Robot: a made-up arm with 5 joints.
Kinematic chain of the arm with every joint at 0, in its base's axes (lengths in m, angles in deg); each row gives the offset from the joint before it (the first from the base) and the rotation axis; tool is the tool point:
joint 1: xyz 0 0 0.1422 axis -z
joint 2: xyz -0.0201 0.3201 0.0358 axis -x
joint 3: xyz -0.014 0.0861 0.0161 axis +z
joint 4: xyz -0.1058 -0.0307 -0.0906 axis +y
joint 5: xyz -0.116 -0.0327 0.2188 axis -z
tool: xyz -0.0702 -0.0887 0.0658
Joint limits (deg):
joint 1: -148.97..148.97
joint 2: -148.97..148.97
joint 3: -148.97..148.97
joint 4: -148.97..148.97
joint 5: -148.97..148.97
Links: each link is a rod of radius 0.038 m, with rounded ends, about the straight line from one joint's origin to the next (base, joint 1, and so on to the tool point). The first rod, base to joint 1, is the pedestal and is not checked.
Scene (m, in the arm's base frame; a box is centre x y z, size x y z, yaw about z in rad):
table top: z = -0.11
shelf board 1: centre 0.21 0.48 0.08 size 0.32 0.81 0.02 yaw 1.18
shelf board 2: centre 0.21 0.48 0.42 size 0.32 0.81 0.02 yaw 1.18
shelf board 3: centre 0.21 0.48 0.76 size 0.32 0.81 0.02 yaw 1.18
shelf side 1: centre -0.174 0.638 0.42 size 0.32 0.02 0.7 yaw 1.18
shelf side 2: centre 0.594 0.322 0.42 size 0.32 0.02 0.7 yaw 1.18
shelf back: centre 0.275 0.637 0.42 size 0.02 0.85 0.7 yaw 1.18
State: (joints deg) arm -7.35 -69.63 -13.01 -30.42 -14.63
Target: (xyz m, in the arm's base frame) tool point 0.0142 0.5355 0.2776
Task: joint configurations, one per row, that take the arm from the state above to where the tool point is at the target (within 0.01 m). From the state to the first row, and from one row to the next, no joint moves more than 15 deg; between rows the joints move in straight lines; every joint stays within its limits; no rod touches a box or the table.
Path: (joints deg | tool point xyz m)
1: 7.56 -66.33 -13.36 -21.45 -17.46 | -0.3890 0.2530 0.2349
2: 22.46 -63.03 -13.72 -12.47 -20.29 | -0.2883 0.2983 0.2507
3: 37.37 -59.73 -14.07 -3.50 -23.12 | -0.1833 0.3146 0.2654
4: 52.28 -56.43 -14.42 5.48 -25.96 | -0.0822 0.3016 0.2776
5: 54.96 -58.60 -16.70 -7.10 -23.27 | -0.0744 0.3838 0.2793
6: 57.64 -60.77 -18.98 -19.67 -20.59 | -0.0419 0.4641 0.2791
7: 60.32 -62.94 -21.25 -32.24 -17.90 | 0.0142 0.5355 0.2776

